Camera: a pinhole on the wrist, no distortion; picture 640 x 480 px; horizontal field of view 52.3 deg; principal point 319.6 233.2 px. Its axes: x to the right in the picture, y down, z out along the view. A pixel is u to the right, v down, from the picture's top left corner.
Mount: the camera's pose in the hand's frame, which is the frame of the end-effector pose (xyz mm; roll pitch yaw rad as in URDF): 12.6 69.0 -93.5 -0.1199 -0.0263 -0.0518
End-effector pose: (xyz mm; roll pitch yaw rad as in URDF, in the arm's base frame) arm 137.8 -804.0 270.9 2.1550 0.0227 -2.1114
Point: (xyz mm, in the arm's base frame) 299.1 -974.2 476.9
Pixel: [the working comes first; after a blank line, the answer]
In the camera's frame: 41.1 7.1 -211.1

behind the camera
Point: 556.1 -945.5 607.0
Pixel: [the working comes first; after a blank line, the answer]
In the camera's frame: -124.3 19.4 -448.3

behind the camera
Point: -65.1 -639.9 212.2
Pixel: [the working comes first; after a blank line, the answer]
In the camera's frame: -39.7 -19.8 343.1

244.2 195.6
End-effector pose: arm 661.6 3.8 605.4 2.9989 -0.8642 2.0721
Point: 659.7 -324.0 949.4
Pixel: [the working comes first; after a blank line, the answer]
In the camera's frame: 61.7 -115.2 -384.2

behind the camera
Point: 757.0 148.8 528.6
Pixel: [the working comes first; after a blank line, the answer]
In the camera's frame: -15.7 38.3 232.6

275.6 340.6
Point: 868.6 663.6 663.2
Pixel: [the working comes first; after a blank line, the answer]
In the camera's frame: 335.1 335.1 523.2

outside the picture
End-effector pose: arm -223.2 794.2 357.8 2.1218 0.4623 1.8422
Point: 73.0 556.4 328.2
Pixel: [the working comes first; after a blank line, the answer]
In the camera's frame: -260.6 -151.0 359.7

outside the picture
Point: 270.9 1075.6 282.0
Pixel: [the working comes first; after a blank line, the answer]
In the camera's frame: 148.8 152.9 585.3

485.4 403.5
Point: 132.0 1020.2 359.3
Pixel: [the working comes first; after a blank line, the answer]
In the camera's frame: 97.1 144.5 425.3

468.4 454.6
